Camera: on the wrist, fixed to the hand. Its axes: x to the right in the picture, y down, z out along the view.
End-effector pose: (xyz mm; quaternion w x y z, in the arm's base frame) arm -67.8 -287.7 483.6 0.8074 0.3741 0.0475 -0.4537
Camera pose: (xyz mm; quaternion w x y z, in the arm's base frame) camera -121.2 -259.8 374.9 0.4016 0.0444 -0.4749 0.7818
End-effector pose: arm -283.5 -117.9 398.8 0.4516 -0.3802 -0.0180 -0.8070
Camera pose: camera -400.1 -89.3 366.7 0.8077 -0.0477 0.2861 0.5132
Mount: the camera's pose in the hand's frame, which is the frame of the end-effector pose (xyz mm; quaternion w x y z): -5.4 -93.4 -81.8 0.0364 -0.0639 0.0899 -0.9932
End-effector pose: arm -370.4 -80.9 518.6 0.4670 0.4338 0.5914 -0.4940
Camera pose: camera -470.5 -12.9 546.8 0.4991 0.5570 -0.5259 0.4050
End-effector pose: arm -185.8 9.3 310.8 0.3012 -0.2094 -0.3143 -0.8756
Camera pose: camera -257.9 14.1 209.7 0.8438 -0.3640 0.1364 0.3699
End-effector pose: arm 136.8 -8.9 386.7 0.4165 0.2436 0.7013 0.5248
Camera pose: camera 79.9 -87.6 309.1 0.4889 -0.7615 0.2714 -0.3279
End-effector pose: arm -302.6 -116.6 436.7 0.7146 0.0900 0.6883 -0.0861
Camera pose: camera -405.1 -186.9 438.2 0.1156 0.7183 -0.1842 0.6608
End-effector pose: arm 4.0 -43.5 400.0 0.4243 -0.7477 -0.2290 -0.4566
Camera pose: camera -106.7 -62.3 453.2 0.4653 -0.2142 0.6836 0.5199
